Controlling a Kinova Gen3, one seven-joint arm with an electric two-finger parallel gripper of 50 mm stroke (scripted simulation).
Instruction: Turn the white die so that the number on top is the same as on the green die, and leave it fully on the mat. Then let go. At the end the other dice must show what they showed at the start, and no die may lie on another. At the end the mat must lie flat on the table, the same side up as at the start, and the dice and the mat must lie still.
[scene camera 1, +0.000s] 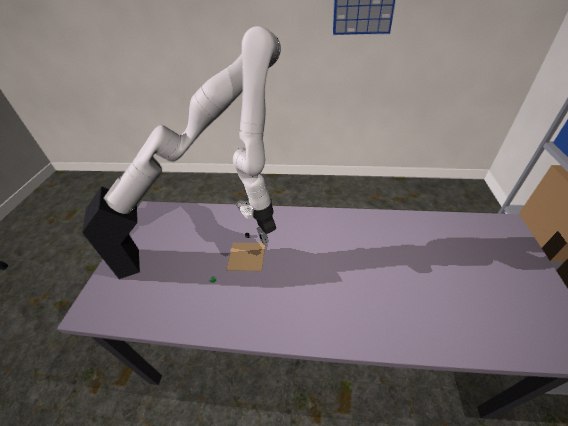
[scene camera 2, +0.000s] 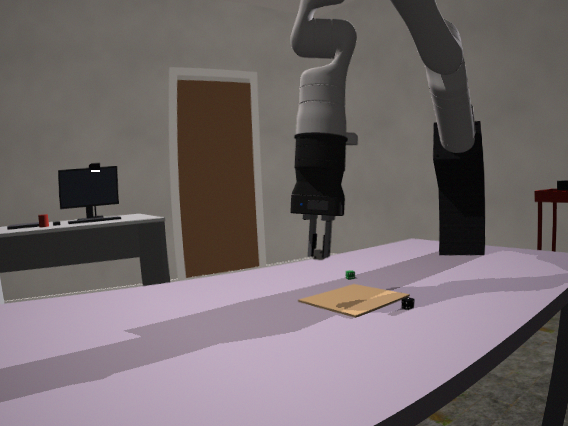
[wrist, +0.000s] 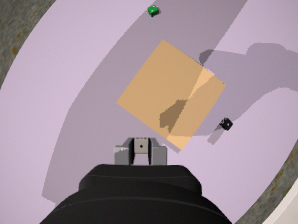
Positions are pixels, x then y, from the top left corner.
Labels:
A tan mat shows in scene camera 1, in scene camera 2 and in the wrist view (172, 94). One and the same spot on the tan mat: (scene camera 1: 244, 256) is (scene camera 2: 356, 296).

